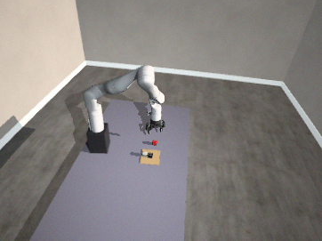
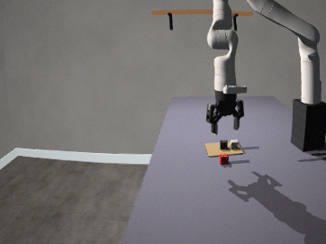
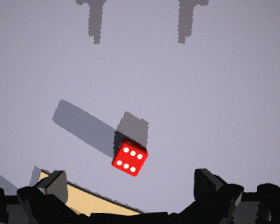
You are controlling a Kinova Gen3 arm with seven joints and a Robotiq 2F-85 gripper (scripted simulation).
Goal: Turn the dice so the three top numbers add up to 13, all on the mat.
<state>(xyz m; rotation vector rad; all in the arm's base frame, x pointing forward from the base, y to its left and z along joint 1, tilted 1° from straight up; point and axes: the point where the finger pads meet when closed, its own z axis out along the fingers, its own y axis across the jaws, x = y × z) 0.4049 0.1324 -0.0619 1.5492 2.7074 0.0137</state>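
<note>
The red die lies 110 mm below my hand and 10 mm to the right of it. The rest, counted from my hand: black die: 140 mm to the right, 110 mm below; then tan mat: 140 mm to the right, 120 mm below; then white die: 140 mm to the right, 110 mm below, 50 mm behind.
</note>
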